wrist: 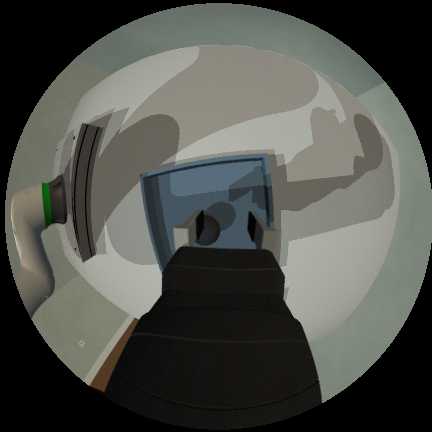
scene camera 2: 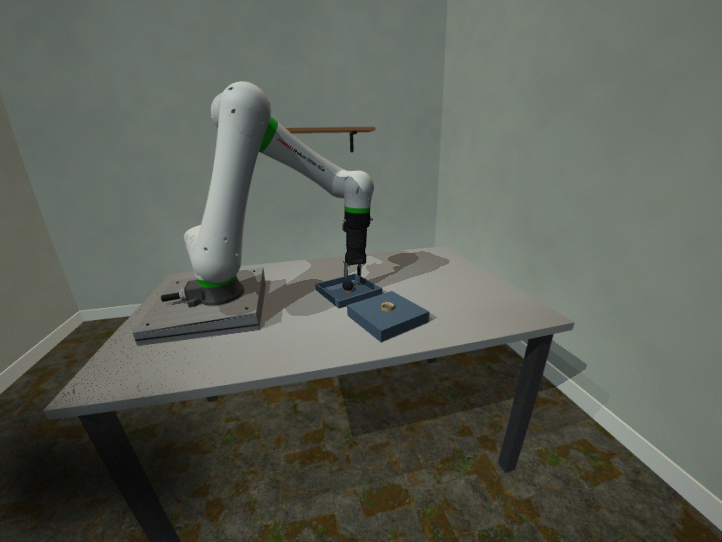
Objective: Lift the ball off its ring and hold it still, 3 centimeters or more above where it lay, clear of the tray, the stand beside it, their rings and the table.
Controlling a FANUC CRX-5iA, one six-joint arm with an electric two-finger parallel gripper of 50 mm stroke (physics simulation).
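Frame: origin at the arm's base, x ahead, y left, z up, level; centimetres.
Where they show: gripper, fingertip midpoint: [wrist: 225,219] [scene camera 2: 352,275]; arm's base, link origin: [wrist: 61,198] [scene camera 2: 222,294].
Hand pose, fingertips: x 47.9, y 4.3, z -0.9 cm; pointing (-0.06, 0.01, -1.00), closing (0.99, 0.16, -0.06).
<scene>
Each offset is from my fingertips to the centre of the thing. "pt": to the spot under its first point. Level surfaces: height alone.
The dark ball {dx -2.6, dy -2.7, dz -2.5 cm} [scene camera 2: 347,285] [wrist: 210,231] sits on its ring {pt dx -2.9, dy -4.6, dz -3.9 cm} [scene camera 2: 348,291] inside the shallow blue tray [scene camera 2: 358,299] [wrist: 185,185]. In the wrist view the ring under the ball does not show. My gripper [scene camera 2: 352,276] [wrist: 225,219] is open and empty, pointing down over the tray, with its fingertips low above the tray floor. In the wrist view the ball appears close to the left finger, which covers its left edge, and a wider gap shows between the ball and the right finger. Whether the fingertips reach down to the ball's height is hard to tell.
The blue stand [scene camera 2: 408,315] stands beside the tray, toward scene camera 2, with an empty tan ring {pt dx +4.3, dy -28.4, dz -1.0 cm} [scene camera 2: 387,309] on top. The tray's raised walls surround the ball. The robot's base plate [scene camera 2: 198,320] [wrist: 82,200] is at the left on the table {dz -5.6 cm} [scene camera 2: 466,297].
</scene>
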